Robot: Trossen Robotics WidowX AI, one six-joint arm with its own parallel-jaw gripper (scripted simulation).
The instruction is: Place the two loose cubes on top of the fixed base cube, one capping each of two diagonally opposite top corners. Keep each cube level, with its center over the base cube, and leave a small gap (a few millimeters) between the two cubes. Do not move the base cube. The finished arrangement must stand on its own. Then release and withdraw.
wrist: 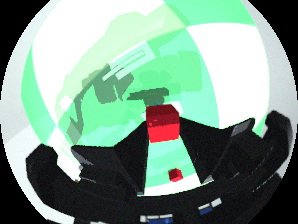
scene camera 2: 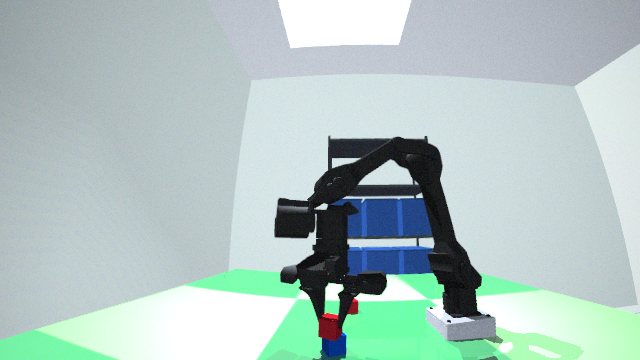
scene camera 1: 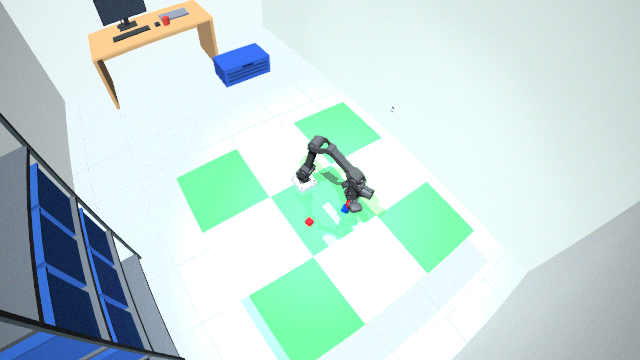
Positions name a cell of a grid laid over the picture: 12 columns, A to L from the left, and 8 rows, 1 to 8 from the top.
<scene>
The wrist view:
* gripper: G5
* red cube: G5, held by the gripper
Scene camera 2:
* gripper: G8
</scene>
